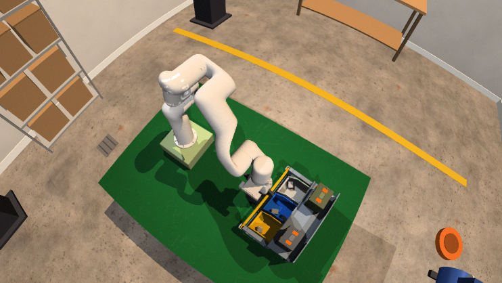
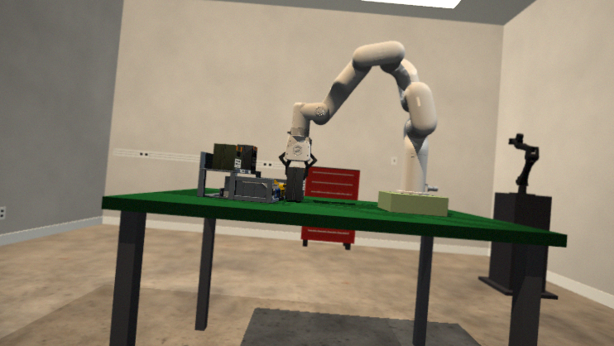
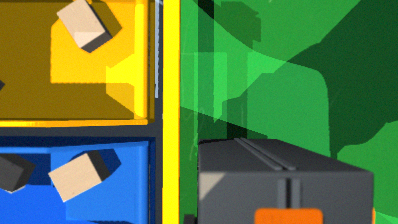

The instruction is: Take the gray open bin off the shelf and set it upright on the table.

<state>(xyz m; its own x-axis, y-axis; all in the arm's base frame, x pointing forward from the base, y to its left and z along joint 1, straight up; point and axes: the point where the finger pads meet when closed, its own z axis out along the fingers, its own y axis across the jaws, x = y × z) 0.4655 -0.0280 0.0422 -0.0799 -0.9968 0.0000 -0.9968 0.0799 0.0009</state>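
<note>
My hand is 5 cm short of the yellow bar and 5 cm above it. Round my hand: blue bin 15 cm ahead, 7 cm below, 1 cm to the right; then dark box 4 cm below; then shelf 18 cm ahead, 5 cm below, 1 cm to the right.
</note>
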